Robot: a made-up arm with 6 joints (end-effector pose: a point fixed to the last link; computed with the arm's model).
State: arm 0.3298 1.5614 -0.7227 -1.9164 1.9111 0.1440
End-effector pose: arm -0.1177 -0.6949 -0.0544 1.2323 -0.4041 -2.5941
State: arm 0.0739 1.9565 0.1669 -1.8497 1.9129 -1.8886
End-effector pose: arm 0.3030 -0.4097 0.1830 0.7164 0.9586 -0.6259
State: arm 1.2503 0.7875 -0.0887 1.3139 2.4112 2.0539
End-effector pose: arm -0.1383 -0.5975 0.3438 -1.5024 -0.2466 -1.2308
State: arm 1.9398 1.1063 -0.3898 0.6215 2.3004 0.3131
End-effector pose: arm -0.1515 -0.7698 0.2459 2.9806 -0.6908 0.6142
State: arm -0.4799 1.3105 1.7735 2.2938 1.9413 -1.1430
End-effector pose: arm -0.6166 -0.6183 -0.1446 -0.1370 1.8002 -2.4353
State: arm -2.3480 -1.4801 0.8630 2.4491 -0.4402 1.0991
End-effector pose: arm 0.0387 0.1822 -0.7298 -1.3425 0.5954 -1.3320
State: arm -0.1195 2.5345 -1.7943 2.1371 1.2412 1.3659
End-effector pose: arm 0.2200 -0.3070 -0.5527 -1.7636 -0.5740 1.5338
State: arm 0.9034 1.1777 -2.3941 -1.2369 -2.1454 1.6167
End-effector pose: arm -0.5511 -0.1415 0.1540 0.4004 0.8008 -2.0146
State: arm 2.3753 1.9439 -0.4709 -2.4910 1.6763 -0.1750
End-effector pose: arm -0.3003 -0.5760 0.0350 0.4802 -0.7317 2.8671
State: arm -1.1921 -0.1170 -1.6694 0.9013 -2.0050 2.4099
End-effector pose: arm 0.2270 -0.0588 -0.6004 -1.8745 -0.7903 1.2545
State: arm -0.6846 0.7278 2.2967 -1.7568 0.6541 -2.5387
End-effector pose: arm -0.8440 -0.0974 -0.1944 -0.1981 -1.2042 0.1896
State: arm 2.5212 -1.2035 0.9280 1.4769 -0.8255 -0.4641
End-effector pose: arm 0.3513 0.0882 -0.2018 -2.2253 1.7537 -1.1713
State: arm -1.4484 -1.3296 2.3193 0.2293 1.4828 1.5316
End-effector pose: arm 0.0551 0.6025 -0.0003 1.2081 0.3831 -0.5644
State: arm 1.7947 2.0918 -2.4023 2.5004 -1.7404 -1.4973
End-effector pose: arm -0.3176 -0.0412 0.5094 -0.9792 0.4597 0.1847
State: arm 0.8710 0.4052 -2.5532 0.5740 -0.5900 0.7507
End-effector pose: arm -0.6357 -0.1464 0.0524 -1.6383 -0.6590 1.2362
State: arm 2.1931 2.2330 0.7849 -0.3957 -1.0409 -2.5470
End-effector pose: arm 0.0483 -0.0127 0.0881 -1.4682 -0.1533 0.8978
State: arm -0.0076 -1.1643 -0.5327 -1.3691 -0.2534 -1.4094
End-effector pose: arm -0.5083 0.1620 -0.4849 -1.9326 1.3852 -0.9057
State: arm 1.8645 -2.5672 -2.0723 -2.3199 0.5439 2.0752
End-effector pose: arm -0.4282 -0.0343 -0.0145 -0.3555 -0.3983 -1.5229
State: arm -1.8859 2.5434 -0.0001 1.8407 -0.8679 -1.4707
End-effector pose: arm -0.2707 0.1827 -0.1298 -2.3279 -0.0485 0.5729
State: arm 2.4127 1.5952 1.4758 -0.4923 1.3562 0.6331
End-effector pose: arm 0.3747 -0.6554 0.3032 0.7489 0.9657 2.8128
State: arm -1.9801 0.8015 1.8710 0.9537 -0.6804 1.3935
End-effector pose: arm 0.2193 0.1868 -0.6834 -0.0457 -2.2393 1.0435
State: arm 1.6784 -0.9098 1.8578 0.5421 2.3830 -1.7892
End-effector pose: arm 0.3680 0.4456 0.6191 0.8395 0.7394 2.2863
